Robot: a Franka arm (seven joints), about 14 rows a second.
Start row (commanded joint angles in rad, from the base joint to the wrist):
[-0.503 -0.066 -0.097 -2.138 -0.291 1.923 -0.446]
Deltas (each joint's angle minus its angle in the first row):
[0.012 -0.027 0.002 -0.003 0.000 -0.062 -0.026]
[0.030 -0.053 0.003 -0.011 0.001 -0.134 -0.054]
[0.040 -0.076 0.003 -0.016 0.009 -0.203 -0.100]
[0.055 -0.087 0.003 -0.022 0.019 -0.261 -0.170]
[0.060 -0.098 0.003 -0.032 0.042 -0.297 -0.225]
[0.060 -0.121 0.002 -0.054 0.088 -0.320 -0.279]
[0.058 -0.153 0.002 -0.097 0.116 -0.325 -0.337]
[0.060 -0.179 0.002 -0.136 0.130 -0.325 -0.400]
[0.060 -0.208 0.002 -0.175 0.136 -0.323 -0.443]
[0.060 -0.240 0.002 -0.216 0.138 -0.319 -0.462]
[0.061 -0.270 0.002 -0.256 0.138 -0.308 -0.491]
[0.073 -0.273 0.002 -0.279 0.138 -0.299 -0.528]
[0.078 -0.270 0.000 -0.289 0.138 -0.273 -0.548]
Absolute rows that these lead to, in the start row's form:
[-0.491 -0.093 -0.095 -2.141 -0.291 1.861 -0.472]
[-0.473 -0.119 -0.094 -2.149 -0.290 1.789 -0.500]
[-0.463 -0.142 -0.094 -2.154 -0.282 1.720 -0.546]
[-0.448 -0.153 -0.094 -2.160 -0.272 1.662 -0.616]
[-0.443 -0.164 -0.094 -2.170 -0.249 1.626 -0.671]
[-0.443 -0.187 -0.095 -2.192 -0.203 1.603 -0.725]
[-0.445 -0.219 -0.095 -2.235 -0.175 1.598 -0.783]
[-0.443 -0.245 -0.095 -2.274 -0.161 1.598 -0.846]
[-0.443 -0.274 -0.095 -2.313 -0.155 1.600 -0.889]
[-0.443 -0.306 -0.095 -2.354 -0.153 1.604 -0.908]
[-0.442 -0.336 -0.095 -2.394 -0.153 1.615 -0.937]
[-0.430 -0.339 -0.095 -2.417 -0.153 1.624 -0.974]
[-0.425 -0.336 -0.097 -2.427 -0.153 1.650 -0.994]

